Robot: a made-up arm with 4 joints.
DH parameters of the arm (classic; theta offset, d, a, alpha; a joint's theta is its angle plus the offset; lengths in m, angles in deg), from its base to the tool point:
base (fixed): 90 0.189 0 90
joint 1: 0 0.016 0.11 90
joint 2: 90 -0.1 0.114 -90
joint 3: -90 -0.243 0.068 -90
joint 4: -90 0.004 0.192 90
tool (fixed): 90 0.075 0 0
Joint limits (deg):
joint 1: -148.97..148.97
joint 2: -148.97..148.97
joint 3: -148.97..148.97
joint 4: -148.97..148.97
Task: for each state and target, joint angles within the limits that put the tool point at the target. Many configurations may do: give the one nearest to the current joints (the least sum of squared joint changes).
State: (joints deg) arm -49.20 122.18 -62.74 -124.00
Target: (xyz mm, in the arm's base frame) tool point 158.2 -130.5 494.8
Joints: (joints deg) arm -46.22 141.38 -59.78 -126.64
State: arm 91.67 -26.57 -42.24 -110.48
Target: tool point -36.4 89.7 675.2
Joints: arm 55.43 -44.59 -39.16 -78.95
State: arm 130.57 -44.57 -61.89 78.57
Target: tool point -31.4 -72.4 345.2
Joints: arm 128.99 -35.18 -41.41 56.20
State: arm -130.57 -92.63 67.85 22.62
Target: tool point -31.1 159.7 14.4
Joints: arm -75.97 -82.54 69.92 -5.73
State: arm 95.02 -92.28 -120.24 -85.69
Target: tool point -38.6 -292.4 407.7
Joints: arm 135.94 -68.10 -116.36 -40.19
